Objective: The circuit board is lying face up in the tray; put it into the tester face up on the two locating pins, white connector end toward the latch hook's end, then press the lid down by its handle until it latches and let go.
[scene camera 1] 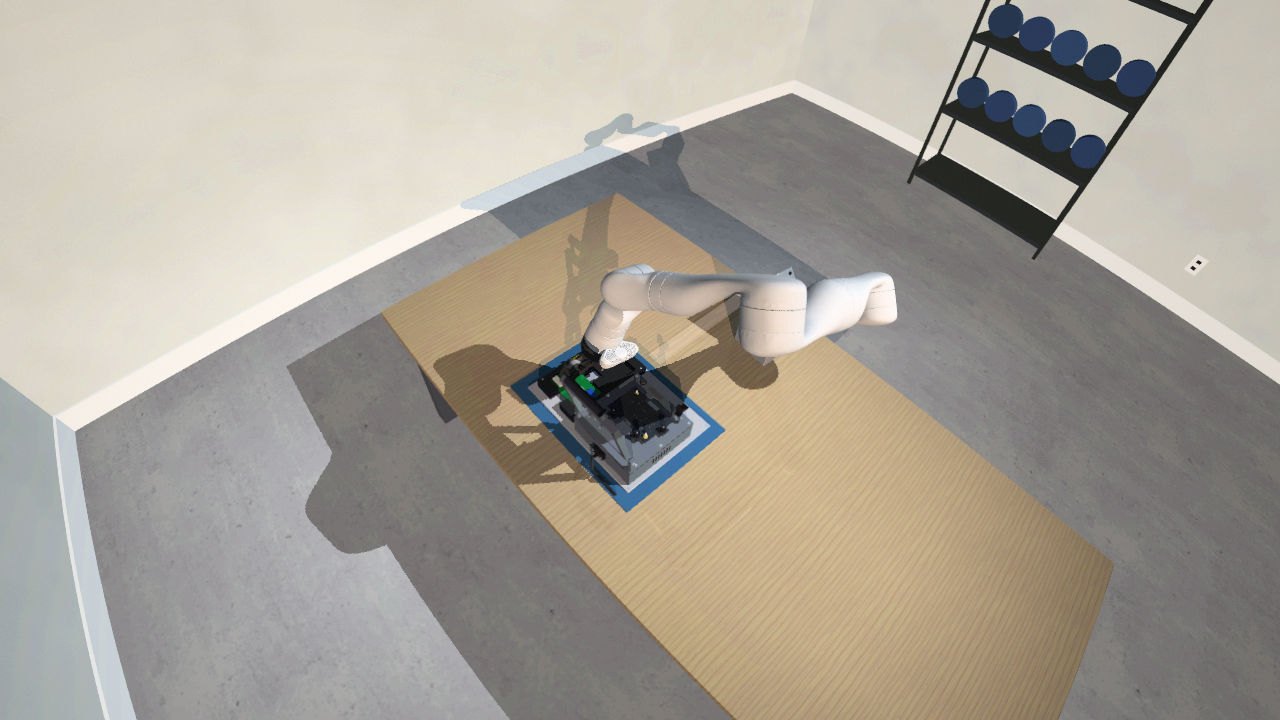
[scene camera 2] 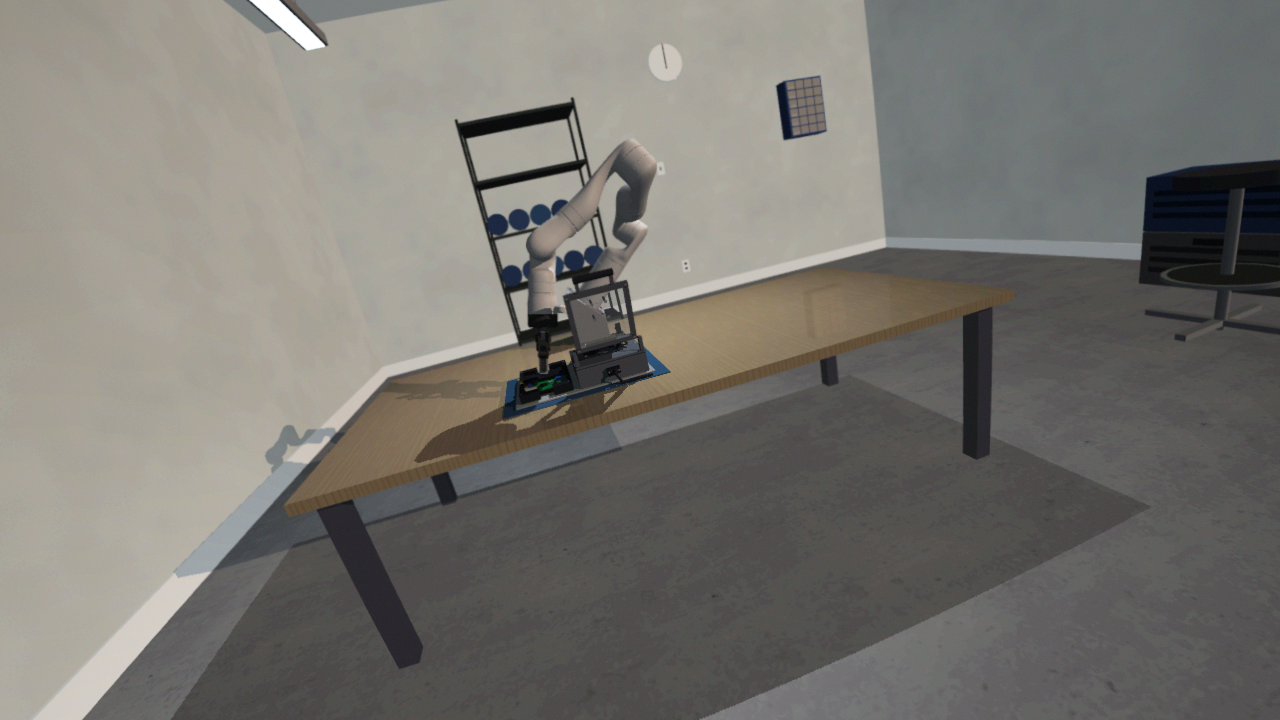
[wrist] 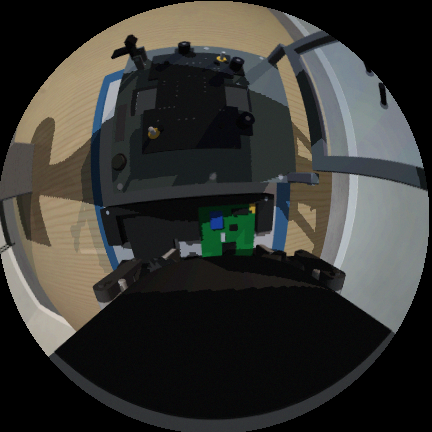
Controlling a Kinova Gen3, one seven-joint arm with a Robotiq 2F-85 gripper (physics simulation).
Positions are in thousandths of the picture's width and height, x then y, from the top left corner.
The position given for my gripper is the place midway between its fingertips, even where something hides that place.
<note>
My gripper (scene camera 2: 425, 516) is open, with nothing in its grasp. Also in view: a green circuit board (wrist: 520, 531). Also in view: a clear lid (scene camera 2: 471, 440).
The clear lid also shows in the wrist view (wrist: 809, 309). My gripper shows as well in scene camera 1 (scene camera 1: 456, 523) and in the wrist view (wrist: 503, 591).
</note>
